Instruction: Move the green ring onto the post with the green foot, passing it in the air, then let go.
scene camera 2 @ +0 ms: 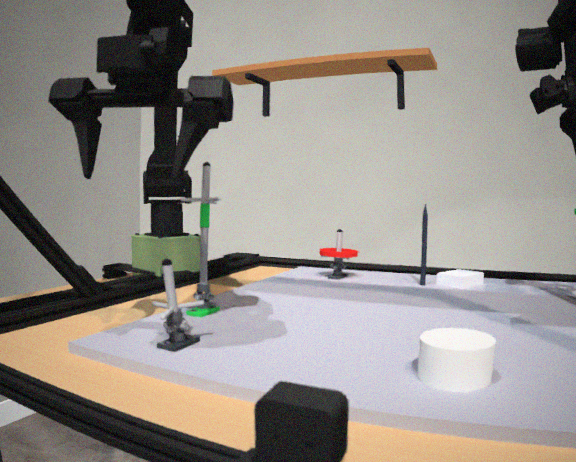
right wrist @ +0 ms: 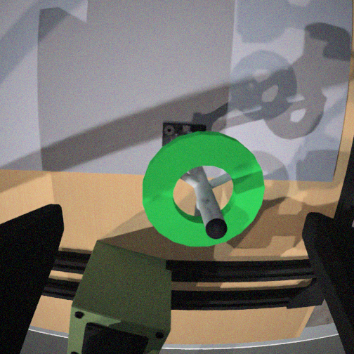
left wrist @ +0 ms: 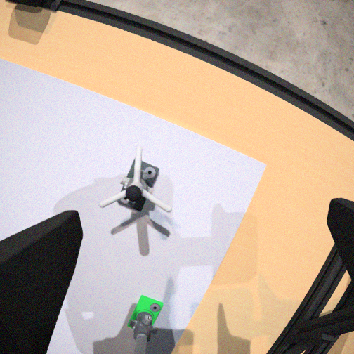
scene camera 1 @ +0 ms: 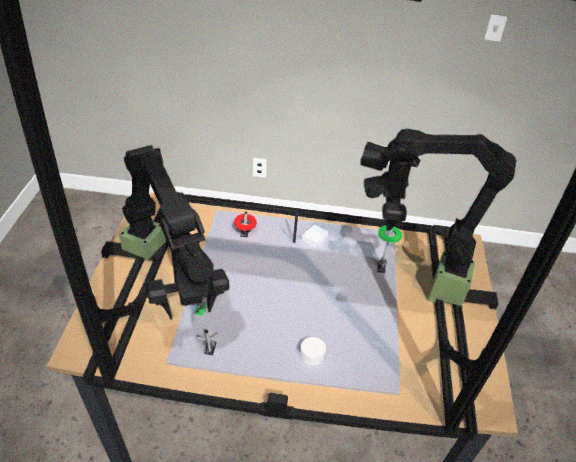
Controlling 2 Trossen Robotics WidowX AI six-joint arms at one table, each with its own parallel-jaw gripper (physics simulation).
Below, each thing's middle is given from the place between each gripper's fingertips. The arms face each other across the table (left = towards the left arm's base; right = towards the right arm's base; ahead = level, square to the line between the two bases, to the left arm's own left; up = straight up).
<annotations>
Now: left hand 20 mm short of the short post (scene camera 2: 174,313), 30 mm to the left of it and 110 mm above it. The rest, counted from my left hand: white block (scene camera 2: 459,278) (510 mm ahead, 260 mm to the right, 160 mm below); green ring (right wrist: 198,148) (430 mm ahead, 480 mm to the right, 30 mm below).
I see the green ring 10 mm ahead of my right hand, 20 mm to the right of it and 70 mm below it. From my right hand the other things lie so: short post: 390 mm behind, 430 mm to the left, 150 mm below; white block: 100 mm ahead, 200 mm to the left, 190 mm below.
</annotations>
